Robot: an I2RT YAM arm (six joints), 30 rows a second.
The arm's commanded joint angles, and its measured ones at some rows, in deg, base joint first. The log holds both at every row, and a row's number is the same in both.
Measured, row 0: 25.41, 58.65, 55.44, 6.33, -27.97, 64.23
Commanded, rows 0 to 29: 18.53, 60.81, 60.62, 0.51, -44.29, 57.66; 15.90, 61.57, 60.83, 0.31, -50.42, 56.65; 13.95, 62.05, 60.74, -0.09, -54.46, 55.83; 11.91, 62.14, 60.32, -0.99, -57.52, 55.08; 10.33, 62.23, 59.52, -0.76, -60.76, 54.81; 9.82, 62.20, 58.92, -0.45, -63.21, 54.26; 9.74, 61.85, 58.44, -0.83, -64.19, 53.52; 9.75, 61.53, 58.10, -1.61, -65.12, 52.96; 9.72, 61.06, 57.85, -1.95, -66.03, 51.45; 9.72, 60.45, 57.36, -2.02, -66.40, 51.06; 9.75, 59.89, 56.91, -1.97, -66.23, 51.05; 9.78, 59.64, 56.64, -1.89, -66.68, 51.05; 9.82, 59.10, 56.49, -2.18, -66.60, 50.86; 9.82, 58.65, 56.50, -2.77, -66.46, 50.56; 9.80, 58.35, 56.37, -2.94, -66.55, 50.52; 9.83, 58.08, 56.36, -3.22, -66.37, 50.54; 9.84, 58.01, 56.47, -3.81, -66.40, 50.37; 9.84, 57.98, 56.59, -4.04, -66.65, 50.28; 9.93, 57.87, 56.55, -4.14, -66.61, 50.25; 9.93, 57.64, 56.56, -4.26, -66.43, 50.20; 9.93, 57.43, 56.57, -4.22, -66.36, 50.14; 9.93, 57.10, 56.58, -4.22, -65.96, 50.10; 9.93, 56.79, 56.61, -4.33, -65.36, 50.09; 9.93, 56.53, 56.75, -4.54, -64.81, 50.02; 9.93, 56.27, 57.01, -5.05, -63.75, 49.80; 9.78, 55.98, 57.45, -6.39, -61.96, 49.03; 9.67, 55.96, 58.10, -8.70, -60.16, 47.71; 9.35, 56.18, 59.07, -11.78, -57.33, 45.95; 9.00, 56.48, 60.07, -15.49, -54.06, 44.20; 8.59, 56.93, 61.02, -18.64, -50.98, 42.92
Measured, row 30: 9.43, 56.75, 57.87, -10.22, -59.40, 48.01
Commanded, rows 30 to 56: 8.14, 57.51, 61.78, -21.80, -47.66, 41.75; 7.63, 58.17, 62.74, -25.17, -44.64, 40.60; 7.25, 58.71, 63.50, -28.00, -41.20, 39.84; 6.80, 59.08, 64.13, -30.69, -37.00, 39.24; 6.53, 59.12, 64.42, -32.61, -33.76, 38.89; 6.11, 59.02, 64.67, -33.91, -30.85, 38.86; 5.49, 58.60, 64.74, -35.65, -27.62, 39.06; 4.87, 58.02, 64.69, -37.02, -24.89, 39.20; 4.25, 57.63, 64.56, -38.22, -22.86, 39.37; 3.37, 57.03, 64.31, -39.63, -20.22, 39.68; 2.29, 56.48, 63.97, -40.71, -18.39, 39.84; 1.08, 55.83, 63.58, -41.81, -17.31, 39.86; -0.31, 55.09, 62.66, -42.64, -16.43, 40.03; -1.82, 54.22, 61.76, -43.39, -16.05, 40.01; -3.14, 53.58, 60.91, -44.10, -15.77, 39.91; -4.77, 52.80, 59.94, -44.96, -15.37, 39.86; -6.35, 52.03, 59.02, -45.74, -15.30, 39.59; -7.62, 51.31, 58.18, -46.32, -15.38, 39.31; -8.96, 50.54, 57.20, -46.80, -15.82, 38.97; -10.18, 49.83, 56.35, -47.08, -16.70, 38.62; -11.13, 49.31, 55.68, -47.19, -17.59, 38.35; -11.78, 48.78, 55.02, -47.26, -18.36, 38.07; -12.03, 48.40, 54.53, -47.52, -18.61, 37.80; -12.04, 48.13, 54.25, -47.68, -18.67, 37.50; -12.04, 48.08, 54.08, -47.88, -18.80, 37.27; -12.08, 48.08, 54.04, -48.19, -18.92, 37.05; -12.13, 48.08, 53.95, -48.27, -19.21, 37.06
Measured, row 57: -11.81, 48.82, 54.59, -47.11, -18.24, 38.70
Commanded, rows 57 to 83: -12.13, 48.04, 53.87, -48.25, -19.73, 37.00; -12.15, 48.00, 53.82, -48.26, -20.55, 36.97; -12.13, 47.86, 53.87, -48.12, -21.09, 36.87; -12.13, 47.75, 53.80, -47.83, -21.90, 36.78; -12.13, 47.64, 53.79, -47.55, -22.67, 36.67; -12.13, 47.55, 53.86, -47.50, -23.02, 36.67; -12.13, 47.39, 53.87, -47.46, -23.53, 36.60; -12.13, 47.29, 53.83, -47.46, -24.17, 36.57; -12.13, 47.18, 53.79, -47.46, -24.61, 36.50; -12.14, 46.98, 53.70, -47.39, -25.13, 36.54; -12.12, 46.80, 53.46, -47.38, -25.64, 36.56; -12.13, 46.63, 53.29, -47.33, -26.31, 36.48; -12.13, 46.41, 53.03, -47.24, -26.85, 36.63; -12.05, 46.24, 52.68, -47.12, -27.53, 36.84; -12.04, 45.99, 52.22, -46.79, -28.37, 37.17; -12.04, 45.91, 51.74, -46.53, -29.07, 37.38; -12.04, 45.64, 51.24, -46.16, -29.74, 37.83; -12.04, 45.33, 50.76, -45.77, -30.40, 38.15; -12.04, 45.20, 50.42, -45.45, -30.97, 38.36; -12.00, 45.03, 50.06, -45.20, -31.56, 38.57; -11.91, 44.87, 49.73, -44.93, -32.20, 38.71; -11.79, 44.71, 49.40, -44.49, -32.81, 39.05; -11.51, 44.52, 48.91, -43.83, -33.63, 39.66; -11.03, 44.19, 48.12, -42.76, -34.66, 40.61; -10.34, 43.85, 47.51, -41.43, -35.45, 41.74; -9.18, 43.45, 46.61, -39.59, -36.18, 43.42; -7.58, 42.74, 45.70, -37.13, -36.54, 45.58
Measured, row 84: -10.13, 44.31, 47.70, -43.18, -32.42, 40.69
